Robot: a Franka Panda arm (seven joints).
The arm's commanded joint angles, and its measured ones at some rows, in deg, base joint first. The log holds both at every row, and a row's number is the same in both.
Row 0, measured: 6.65, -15.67, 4.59, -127.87, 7.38, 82.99, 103.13
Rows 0 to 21, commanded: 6.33, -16.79, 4.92, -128.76, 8.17, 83.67, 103.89; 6.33, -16.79, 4.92, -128.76, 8.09, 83.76, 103.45; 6.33, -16.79, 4.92, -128.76, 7.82, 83.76, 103.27; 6.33, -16.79, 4.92, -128.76, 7.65, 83.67, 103.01; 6.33, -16.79, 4.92, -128.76, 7.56, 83.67, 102.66; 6.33, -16.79, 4.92, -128.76, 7.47, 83.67, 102.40; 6.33, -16.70, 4.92, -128.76, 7.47, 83.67, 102.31; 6.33, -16.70, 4.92, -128.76, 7.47, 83.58, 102.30; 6.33, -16.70, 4.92, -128.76, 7.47, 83.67, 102.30; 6.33, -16.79, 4.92, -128.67, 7.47, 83.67, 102.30; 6.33, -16.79, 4.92, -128.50, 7.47, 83.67, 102.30; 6.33, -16.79, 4.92, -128.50, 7.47, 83.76, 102.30; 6.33, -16.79, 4.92, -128.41, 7.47, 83.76, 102.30; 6.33, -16.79, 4.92, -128.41, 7.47, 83.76, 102.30; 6.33, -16.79, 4.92, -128.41, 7.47, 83.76, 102.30; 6.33, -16.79, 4.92, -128.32, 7.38, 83.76, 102.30; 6.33, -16.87, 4.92, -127.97, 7.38, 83.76, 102.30; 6.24, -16.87, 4.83, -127.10, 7.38, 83.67, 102.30; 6.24, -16.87, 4.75, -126.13, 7.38, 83.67, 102.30; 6.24, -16.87, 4.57, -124.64, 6.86, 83.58, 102.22; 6.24, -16.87, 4.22, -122.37, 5.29, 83.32, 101.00; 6.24, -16.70, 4.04, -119.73, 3.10, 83.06, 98.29
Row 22, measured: 6.64, -16.19, 4.43, -125.59, 6.82, 83.50, 102.61
